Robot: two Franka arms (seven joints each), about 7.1 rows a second.
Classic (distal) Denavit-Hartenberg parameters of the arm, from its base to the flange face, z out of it. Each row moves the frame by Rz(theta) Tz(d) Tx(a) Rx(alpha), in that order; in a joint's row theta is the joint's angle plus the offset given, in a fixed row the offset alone. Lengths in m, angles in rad.
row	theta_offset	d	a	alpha
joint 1	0	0.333	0	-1.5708
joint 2	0	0	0	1.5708
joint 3	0	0.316	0.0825	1.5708
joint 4	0	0	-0.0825	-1.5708
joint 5	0	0.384	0	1.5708
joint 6	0	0	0.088	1.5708
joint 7	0	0.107	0	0
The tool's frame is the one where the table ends.
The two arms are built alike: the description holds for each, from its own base.
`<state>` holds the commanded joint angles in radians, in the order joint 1, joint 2, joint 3, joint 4, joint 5, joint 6, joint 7, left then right.
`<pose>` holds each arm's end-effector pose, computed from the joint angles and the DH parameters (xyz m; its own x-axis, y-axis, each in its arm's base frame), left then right.
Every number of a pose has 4 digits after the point.
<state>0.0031 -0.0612 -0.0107 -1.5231 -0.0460 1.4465 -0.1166 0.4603 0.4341 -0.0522 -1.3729 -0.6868 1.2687 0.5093</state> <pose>0.5220 -0.0096 0.6690 0.9945 0.1030 -0.0204 0.1038 -0.9937 0.0430 0.6065 0.1801 0.4687 0.9837 -0.1625 -0.0774 -0.0449 -0.6381 0.7687</pose>
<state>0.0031 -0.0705 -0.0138 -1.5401 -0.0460 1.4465 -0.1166 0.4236 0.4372 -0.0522 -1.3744 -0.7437 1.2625 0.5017</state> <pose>0.5191 -0.0112 0.6660 0.9946 0.1000 -0.0280 0.1011 -0.9940 0.0418 0.6153 0.1527 0.4709 0.9802 -0.1885 -0.0609 -0.0644 -0.5941 0.8018</pose>
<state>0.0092 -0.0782 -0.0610 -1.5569 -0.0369 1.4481 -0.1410 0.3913 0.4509 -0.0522 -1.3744 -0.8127 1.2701 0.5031</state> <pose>0.5161 -0.0325 0.6623 0.9958 0.0849 -0.0349 0.0858 -0.9959 0.0273 0.6260 0.1288 0.4685 0.9788 -0.2023 -0.0322 -0.0840 -0.5398 0.8376</pose>
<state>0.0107 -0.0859 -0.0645 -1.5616 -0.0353 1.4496 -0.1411 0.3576 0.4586 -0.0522 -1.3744 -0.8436 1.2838 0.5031</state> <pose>0.5137 -0.0335 0.6642 0.9961 0.0833 -0.0301 0.0841 -0.9961 0.0256 0.6341 0.1068 0.4666 0.9757 -0.2184 -0.0170 -0.1008 -0.5165 0.8503</pose>
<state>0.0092 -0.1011 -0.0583 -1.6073 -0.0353 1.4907 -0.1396 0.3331 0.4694 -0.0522 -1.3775 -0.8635 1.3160 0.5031</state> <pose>0.5135 -0.0310 0.6544 0.9959 0.0879 -0.0196 0.0884 -0.9957 0.0269 0.6421 0.0927 0.4603 0.9768 -0.2140 -0.0047 -0.1071 -0.5078 0.8548</pose>
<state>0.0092 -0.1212 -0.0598 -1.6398 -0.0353 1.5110 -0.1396 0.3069 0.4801 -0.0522 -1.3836 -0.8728 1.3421 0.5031</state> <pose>0.5092 -0.0318 0.6513 0.9961 0.0872 -0.0116 0.0875 -0.9958 0.0267 0.6483 0.0774 0.4518 0.9759 -0.2182 -0.0033 -0.1098 -0.5041 0.8566</pose>
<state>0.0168 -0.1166 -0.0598 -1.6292 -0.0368 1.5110 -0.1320 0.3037 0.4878 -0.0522 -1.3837 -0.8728 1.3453 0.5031</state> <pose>0.5109 -0.0281 0.6539 0.9962 0.0871 -0.0057 0.0872 -0.9958 0.0293 0.6497 0.0758 0.4468 0.9757 -0.2190 -0.0086 -0.1053 -0.5031 0.8578</pose>
